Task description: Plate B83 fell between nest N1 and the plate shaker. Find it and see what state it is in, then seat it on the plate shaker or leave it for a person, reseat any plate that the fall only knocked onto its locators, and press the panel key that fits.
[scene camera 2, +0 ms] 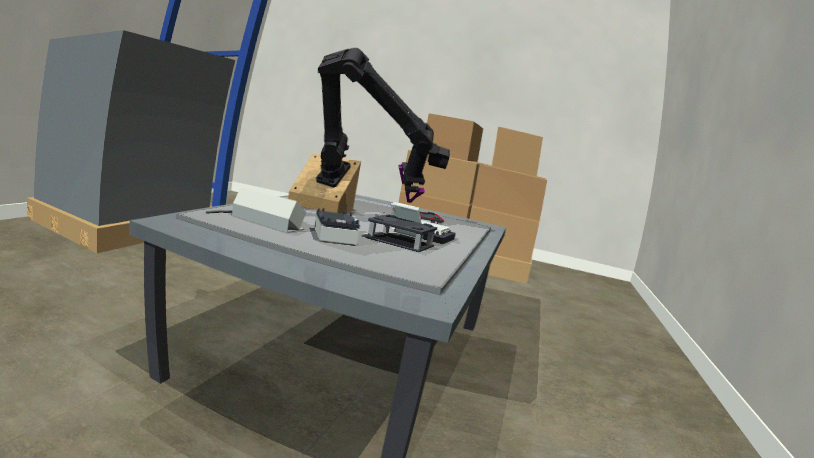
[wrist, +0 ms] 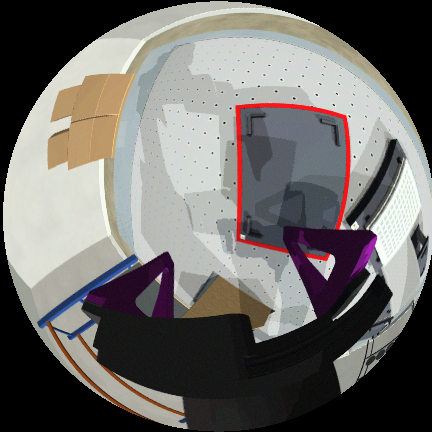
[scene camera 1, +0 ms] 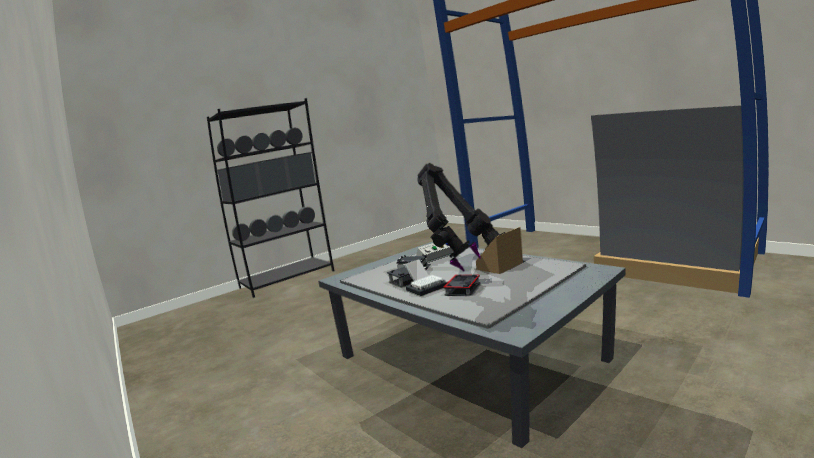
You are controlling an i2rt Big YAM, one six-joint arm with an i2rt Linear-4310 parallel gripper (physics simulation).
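Places are measured from the arm's base along level axes (x ahead, y left, z up), in centimetres.
Where they show: gripper, fingertip midpoint: (scene camera 2: 406,192) (wrist: 227,246) (scene camera 1: 472,264); arm's base, origin of the base link: (scene camera 2: 333,173) (scene camera 1: 496,243).
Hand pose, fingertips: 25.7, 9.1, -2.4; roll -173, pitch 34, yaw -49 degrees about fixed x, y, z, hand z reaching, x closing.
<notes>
Things, the pixels of their top centre, and the offset from my fingertips, as dx, dy, dz. "pt": a spot on its surface instead.
- red-edged dark nest, middle of its top: (wrist: 293,182) (scene camera 2: 418,212) (scene camera 1: 461,279) +6.1, -1.3, -5.6
- white plate, middle of its top: (wrist: 402,216) (scene camera 2: 427,223) (scene camera 1: 426,280) +14.6, -16.9, -6.2
- low dark nest, middle of its top: (wrist: 400,214) (scene camera 2: 426,225) (scene camera 1: 426,281) +14.6, -16.9, -6.9
- grey box with a dark top, surface spot: (scene camera 2: 336,233) pt +3.4, -55.7, -7.5
- sloped panel, middle of its top: (scene camera 2: 270,193) (scene camera 1: 435,243) -21.0, -54.4, -1.8
My gripper (scene camera 1: 471,263) (scene camera 2: 407,190) (wrist: 227,246) is open and empty, above the board by the red-edged dark nest (scene camera 1: 462,282) (scene camera 2: 430,217) (wrist: 295,160). That nest holds no plate. A white plate (scene camera 1: 428,281) (scene camera 2: 437,229) (wrist: 397,212) lies on a low dark nest (scene camera 1: 420,290) (scene camera 2: 446,236) (wrist: 372,187) beside it. A pale plate-like piece (scene camera 1: 420,271) (scene camera 2: 405,211) is tilted behind the dark raised stand (scene camera 2: 400,222) in scene view 2. The grey box with a dark top (scene camera 2: 336,233) looks like the shaker. Labels and the tilted piece's condition are too small to read.
The sloped panel (scene camera 1: 433,251) (scene camera 2: 264,210) stands beyond the shaker; a green key shows in scene view 1. The arm's wooden base block (scene camera 1: 503,253) (scene camera 2: 324,190) (wrist: 225,302) stands on the table. A storage shelf, blue rack and cardboard boxes are farther off.
</notes>
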